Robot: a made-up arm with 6 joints. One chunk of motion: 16 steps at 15 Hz.
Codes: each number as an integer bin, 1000 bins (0 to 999) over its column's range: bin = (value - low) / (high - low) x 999, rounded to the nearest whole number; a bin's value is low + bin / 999 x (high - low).
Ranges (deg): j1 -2..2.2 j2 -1.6..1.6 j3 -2..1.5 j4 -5.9..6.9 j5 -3..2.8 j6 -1.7..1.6
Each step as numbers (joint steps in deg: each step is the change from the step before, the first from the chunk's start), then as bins.
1 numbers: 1.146 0.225 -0.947 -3.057 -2.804 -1.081
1 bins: 748 570 301 222 34 187
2 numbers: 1.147 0.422 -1.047 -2.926 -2.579 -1.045
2 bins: 749 631 272 232 73 198
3 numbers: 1.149 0.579 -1.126 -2.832 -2.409 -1.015
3 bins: 749 680 249 239 102 207
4 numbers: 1.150 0.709 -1.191 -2.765 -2.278 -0.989
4 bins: 749 721 231 245 124 215
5 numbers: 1.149 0.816 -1.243 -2.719 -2.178 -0.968
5 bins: 749 754 216 248 142 222
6 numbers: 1.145 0.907 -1.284 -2.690 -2.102 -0.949
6 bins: 748 783 204 251 155 227
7 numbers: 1.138 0.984 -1.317 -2.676 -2.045 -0.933
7 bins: 746 807 195 252 164 232
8 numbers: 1.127 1.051 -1.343 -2.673 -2.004 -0.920
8 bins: 744 828 188 252 172 236
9 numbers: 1.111 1.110 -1.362 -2.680 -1.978 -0.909
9 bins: 740 846 182 251 176 239
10 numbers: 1.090 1.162 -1.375 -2.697 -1.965 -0.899
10 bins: 735 862 178 250 178 242
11 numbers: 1.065 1.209 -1.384 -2.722 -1.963 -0.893
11 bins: 729 877 176 248 179 244
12 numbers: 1.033 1.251 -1.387 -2.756 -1.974 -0.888
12 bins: 721 890 175 245 177 246
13 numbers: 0.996 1.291 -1.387 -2.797 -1.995 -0.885
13 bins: 713 903 175 242 173 247
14 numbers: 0.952 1.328 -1.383 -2.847 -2.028 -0.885
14 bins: 702 914 176 238 167 247
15 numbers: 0.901 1.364 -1.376 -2.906 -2.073 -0.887
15 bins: 690 925 178 234 160 246
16 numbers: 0.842 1.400 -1.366 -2.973 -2.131 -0.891
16 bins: 676 937 181 228 150 245
